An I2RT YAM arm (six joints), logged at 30 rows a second.
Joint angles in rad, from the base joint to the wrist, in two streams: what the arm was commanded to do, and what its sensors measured. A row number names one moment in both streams.
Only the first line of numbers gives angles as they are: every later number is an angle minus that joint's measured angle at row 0.
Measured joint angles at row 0:
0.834, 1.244, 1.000, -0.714, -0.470, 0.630
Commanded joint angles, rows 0 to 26:
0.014, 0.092, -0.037, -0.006, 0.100, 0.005
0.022, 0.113, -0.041, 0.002, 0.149, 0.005
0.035, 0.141, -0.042, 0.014, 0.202, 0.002
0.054, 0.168, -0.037, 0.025, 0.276, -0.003
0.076, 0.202, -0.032, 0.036, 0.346, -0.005
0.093, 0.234, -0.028, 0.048, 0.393, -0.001
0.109, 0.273, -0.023, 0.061, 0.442, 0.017
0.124, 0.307, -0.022, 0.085, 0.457, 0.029
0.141, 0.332, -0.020, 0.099, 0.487, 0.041
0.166, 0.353, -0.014, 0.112, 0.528, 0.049
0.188, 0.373, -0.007, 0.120, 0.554, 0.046
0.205, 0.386, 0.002, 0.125, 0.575, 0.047
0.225, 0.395, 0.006, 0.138, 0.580, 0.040
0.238, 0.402, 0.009, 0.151, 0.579, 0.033
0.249, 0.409, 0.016, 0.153, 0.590, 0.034
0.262, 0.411, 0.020, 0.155, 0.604, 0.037
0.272, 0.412, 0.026, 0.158, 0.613, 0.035
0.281, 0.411, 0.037, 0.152, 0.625, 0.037
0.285, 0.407, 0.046, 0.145, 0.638, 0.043
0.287, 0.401, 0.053, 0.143, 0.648, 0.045
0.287, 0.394, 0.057, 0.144, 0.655, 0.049
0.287, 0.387, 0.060, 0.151, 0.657, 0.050
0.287, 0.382, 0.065, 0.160, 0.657, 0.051
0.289, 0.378, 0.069, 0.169, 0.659, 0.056
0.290, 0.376, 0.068, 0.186, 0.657, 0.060
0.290, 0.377, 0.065, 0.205, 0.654, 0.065
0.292, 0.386, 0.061, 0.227, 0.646, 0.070
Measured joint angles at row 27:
0.286, 0.401, 0.045, 0.179, 0.620, 0.043
